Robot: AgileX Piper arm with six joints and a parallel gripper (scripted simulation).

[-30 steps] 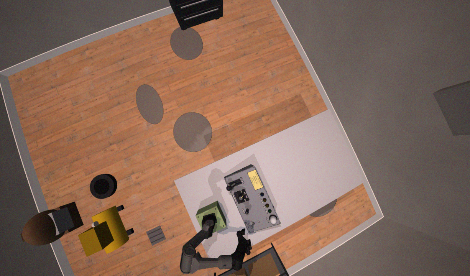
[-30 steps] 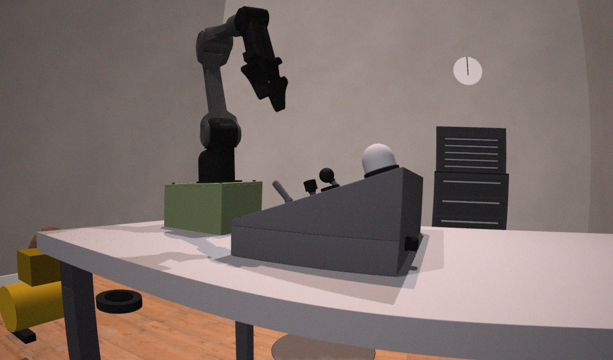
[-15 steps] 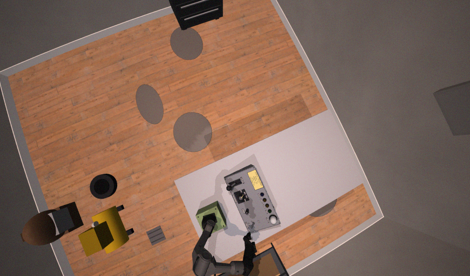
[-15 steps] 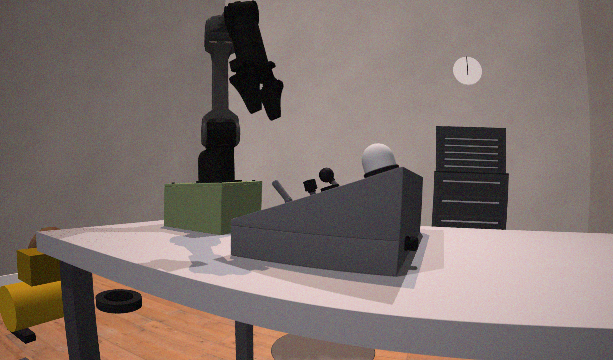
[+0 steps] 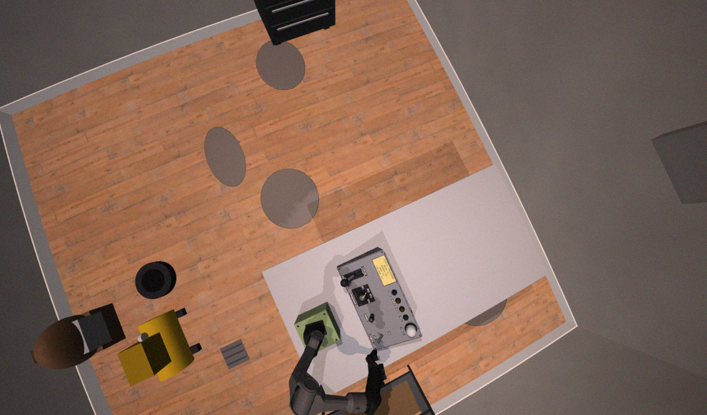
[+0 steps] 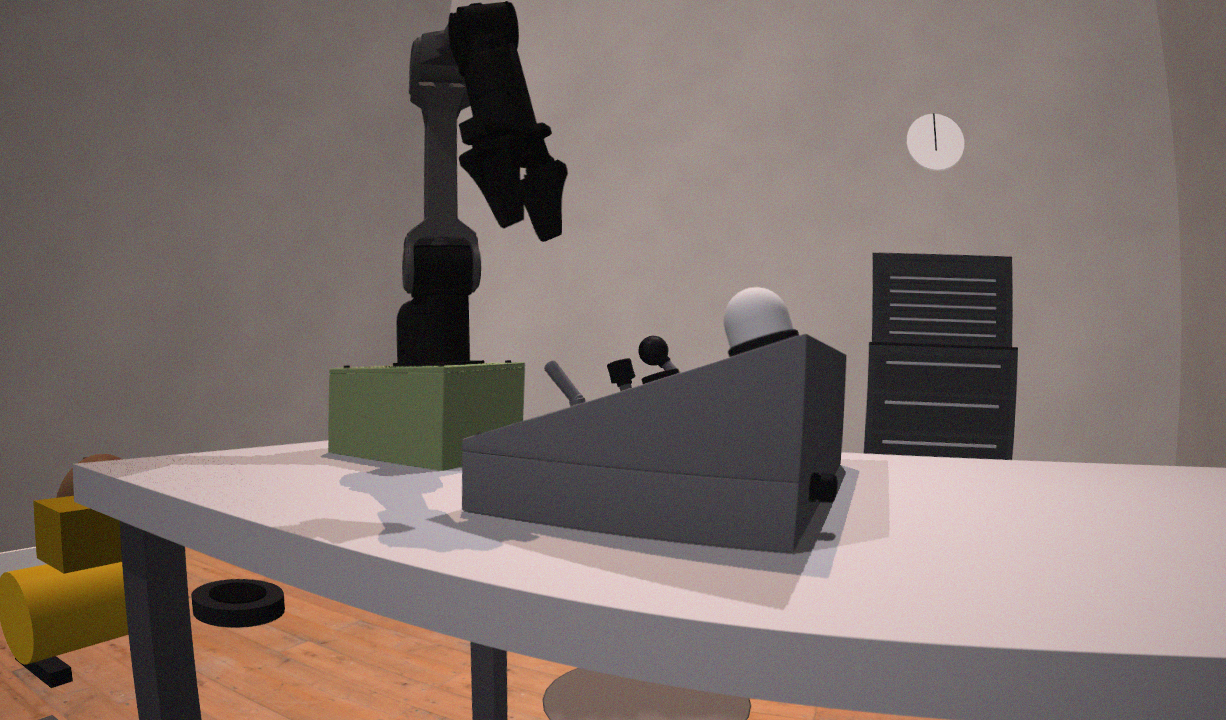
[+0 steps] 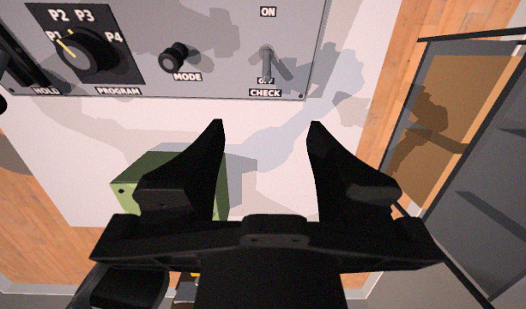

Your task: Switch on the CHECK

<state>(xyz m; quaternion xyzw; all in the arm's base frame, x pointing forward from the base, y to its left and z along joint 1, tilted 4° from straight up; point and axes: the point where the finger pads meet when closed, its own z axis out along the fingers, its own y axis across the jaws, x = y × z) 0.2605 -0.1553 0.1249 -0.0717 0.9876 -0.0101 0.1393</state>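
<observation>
Now: hand 5 cm short of the check toggle and 14 cm above it. Round my hand: program dial: 3 cm ahead, 25 cm to the left, 14 cm below; then grey console: 5 cm ahead, 19 cm to the left, 16 cm below; then mode knob: 3 cm ahead, 12 cm to the left, 14 cm below.
</observation>
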